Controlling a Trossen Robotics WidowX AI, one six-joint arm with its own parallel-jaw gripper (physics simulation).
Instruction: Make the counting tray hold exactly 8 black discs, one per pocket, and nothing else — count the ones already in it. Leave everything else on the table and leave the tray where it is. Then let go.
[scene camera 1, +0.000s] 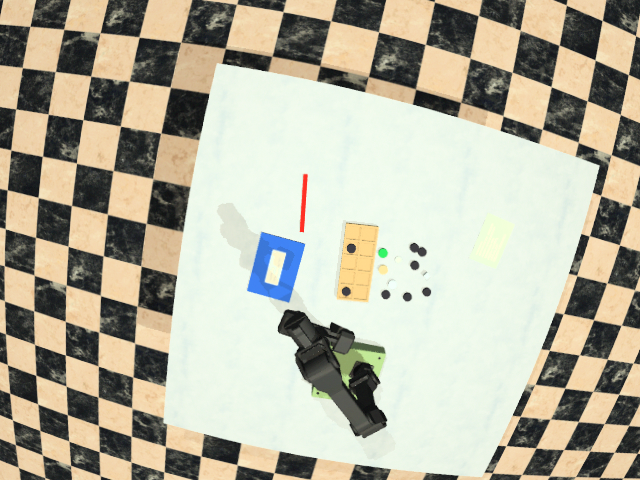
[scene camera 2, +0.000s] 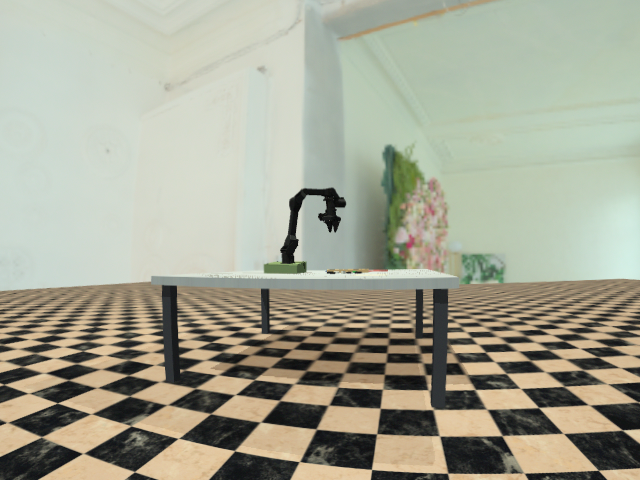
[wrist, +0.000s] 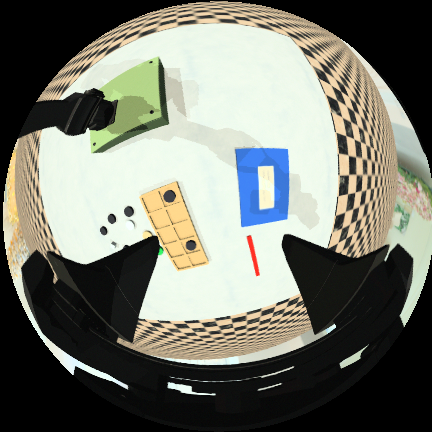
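Note:
The tan counting tray (scene camera 1: 365, 263) (wrist: 172, 233) has two columns of five pockets. One black disc (scene camera 1: 351, 248) (wrist: 190, 245) sits in the second pocket from the top of its left column in scene camera 1, another black disc (scene camera 1: 345, 291) (wrist: 169, 196) in that column's bottom pocket. Several loose black discs lie right of the tray there, including a near disc (scene camera 1: 385, 294), a middle disc (scene camera 1: 414, 265) and two close together, an upper disc (scene camera 1: 414, 247) and its neighbour (scene camera 1: 421, 251). My gripper (scene camera 2: 332, 230) (wrist: 221, 241) is open and empty, high above the table.
Among the loose discs lie a green disc (scene camera 1: 382, 252), a tan disc (scene camera 1: 383, 269) and whitish pieces (scene camera 1: 392, 284). A blue panel (scene camera 1: 296, 253) (wrist: 250, 200) with a cream label, a red bar (scene camera 1: 303, 201) (wrist: 253, 256), a pale note (scene camera 1: 492, 240) and the green arm base (scene camera 2: 284, 267) are on the table.

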